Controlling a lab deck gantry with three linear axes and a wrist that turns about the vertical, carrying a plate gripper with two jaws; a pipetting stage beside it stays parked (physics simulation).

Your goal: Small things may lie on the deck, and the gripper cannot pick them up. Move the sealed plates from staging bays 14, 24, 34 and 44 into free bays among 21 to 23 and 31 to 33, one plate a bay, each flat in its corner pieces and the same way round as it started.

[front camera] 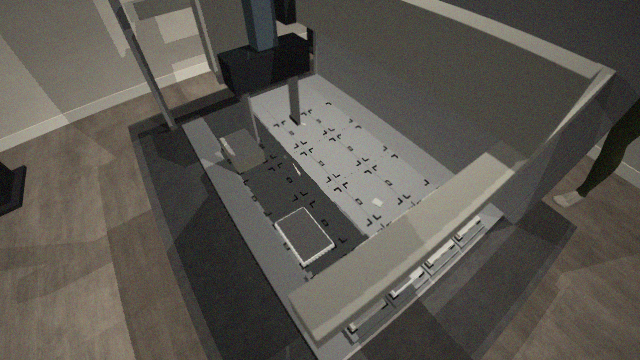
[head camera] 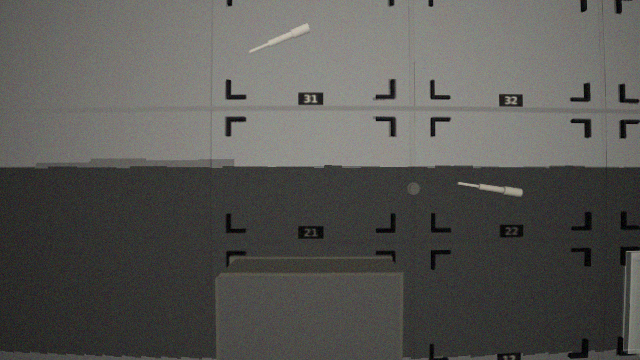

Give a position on a tall pale box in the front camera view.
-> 243, 151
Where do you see a bay 32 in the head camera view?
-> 473, 58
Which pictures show my gripper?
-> The front camera view only.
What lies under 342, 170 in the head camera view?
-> A bay 21.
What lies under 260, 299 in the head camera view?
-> A tall pale box.
